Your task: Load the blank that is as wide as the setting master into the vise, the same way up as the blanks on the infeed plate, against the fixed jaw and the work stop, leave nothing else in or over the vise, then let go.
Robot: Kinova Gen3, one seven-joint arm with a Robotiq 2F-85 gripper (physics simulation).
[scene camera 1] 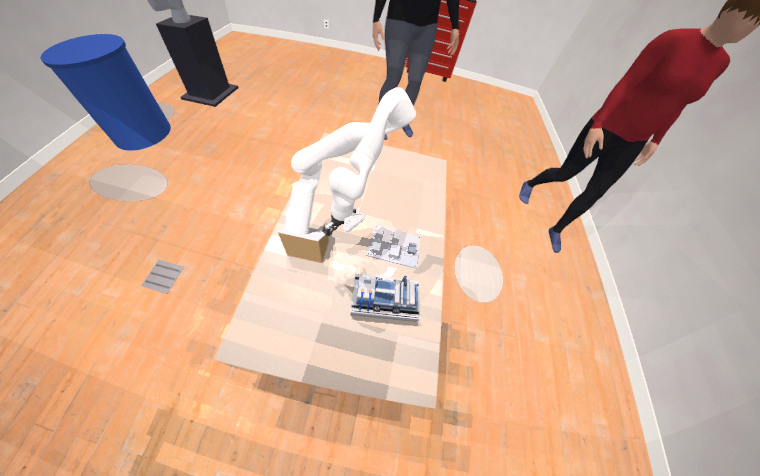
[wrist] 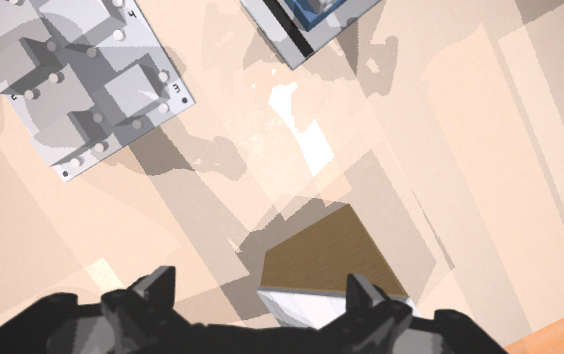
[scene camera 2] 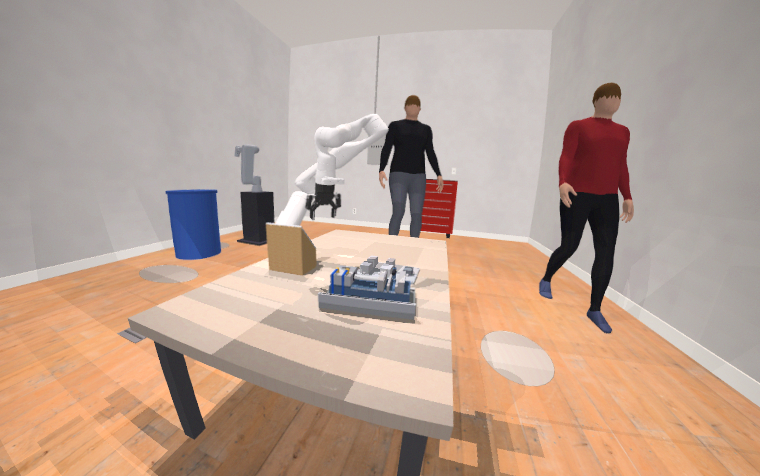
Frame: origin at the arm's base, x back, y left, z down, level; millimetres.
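Seen in the pictures: gripper, fingertip midpoint: (scene camera 1: 338,228) (wrist: 261,288) (scene camera 2: 323,218); arm's base, origin of the base link: (scene camera 1: 297,231) (scene camera 2: 285,232).
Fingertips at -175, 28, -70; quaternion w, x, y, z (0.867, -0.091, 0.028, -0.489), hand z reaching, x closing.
Offsets run from my fingertips to a thing's top centre, as dx, dy, dz. Level surfaces: height alone.
My gripper (scene camera 1: 325,229) (scene camera 2: 324,214) (wrist: 261,288) is open and empty, high over the table beside the robot's wooden base. The pale infeed plate (scene camera 1: 409,262) (wrist: 175,101) carries several grey blanks between round pins. One blank {-164, +90, +193} (wrist: 132,90) sits by the mark 3, and another blank {-257, +91, +193} (wrist: 82,15) is by the mark 4, partly cut off. The blue vise {-270, -144, +138} (scene camera 1: 384,298) (scene camera 2: 370,292) (wrist: 307,22) stands on a grey base in front of the plate; in the wrist view its corner shows. Grey blocks and upright plates stand on it; I cannot tell which is the setting master, or whether a blank is in it.
The wooden base block (scene camera 1: 302,246) (scene camera 2: 286,249) (wrist: 325,255) stands at the left of the table {dz +237} (scene camera 1: 280,336) (scene camera 2: 269,358). A person in black (scene camera 2: 412,145) is behind the table and a person in red (scene camera 2: 595,151) is to the right. A blue bin (scene camera 2: 194,224) stands at the left.
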